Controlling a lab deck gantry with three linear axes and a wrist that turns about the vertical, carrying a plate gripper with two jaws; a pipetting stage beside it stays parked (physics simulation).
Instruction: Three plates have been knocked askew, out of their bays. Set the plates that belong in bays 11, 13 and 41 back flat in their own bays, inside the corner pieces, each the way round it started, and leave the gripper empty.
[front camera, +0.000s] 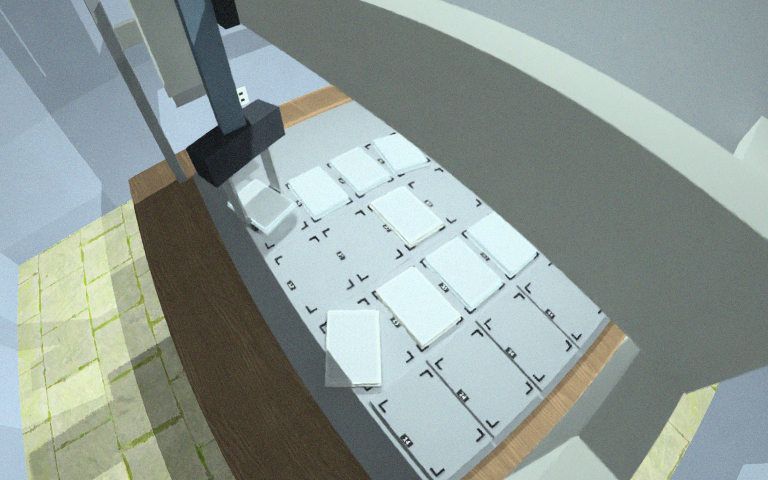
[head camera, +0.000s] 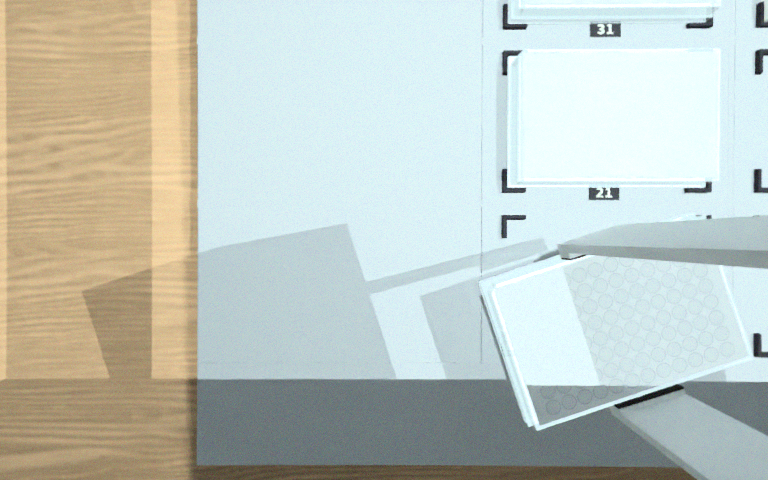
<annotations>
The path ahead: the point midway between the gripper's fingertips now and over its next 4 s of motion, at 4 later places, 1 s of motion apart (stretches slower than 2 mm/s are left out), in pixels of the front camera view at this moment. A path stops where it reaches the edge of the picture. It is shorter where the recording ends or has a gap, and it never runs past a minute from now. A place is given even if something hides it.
My gripper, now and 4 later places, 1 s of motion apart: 260, 204; 271, 210; 272, 213; 268, 206; 343, 330
</annotations>
